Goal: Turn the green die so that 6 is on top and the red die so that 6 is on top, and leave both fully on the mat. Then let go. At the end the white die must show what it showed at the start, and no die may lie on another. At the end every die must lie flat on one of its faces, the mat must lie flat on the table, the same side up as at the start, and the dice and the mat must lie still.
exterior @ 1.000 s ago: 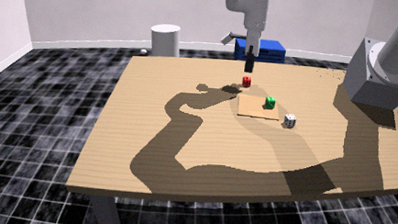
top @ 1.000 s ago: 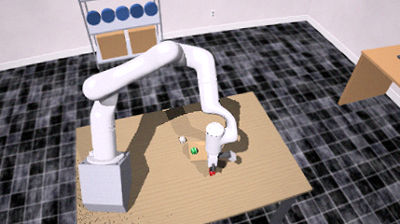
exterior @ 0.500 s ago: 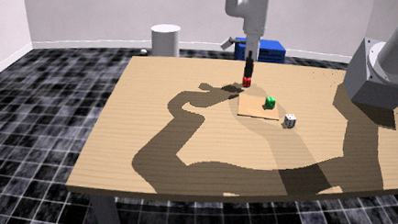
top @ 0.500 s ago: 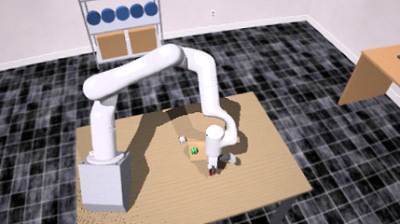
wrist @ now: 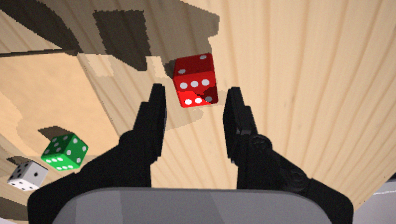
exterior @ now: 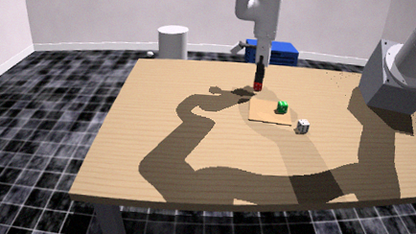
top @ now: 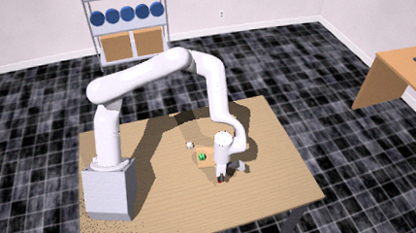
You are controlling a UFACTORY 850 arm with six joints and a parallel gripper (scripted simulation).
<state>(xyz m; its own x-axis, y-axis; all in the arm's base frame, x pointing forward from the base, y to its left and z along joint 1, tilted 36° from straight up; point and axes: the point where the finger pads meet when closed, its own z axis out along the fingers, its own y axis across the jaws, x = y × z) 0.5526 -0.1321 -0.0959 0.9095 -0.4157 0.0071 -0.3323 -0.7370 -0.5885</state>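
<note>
Right now the red die is 40 mm below my hand. The rest, counted from my hand: tan mat: 170 mm to the left, 50 mm below; then green die: 40 mm behind, 170 mm to the left, 40 mm below; then white die: 80 mm behind, 280 mm to the left, 40 mm below.
</note>
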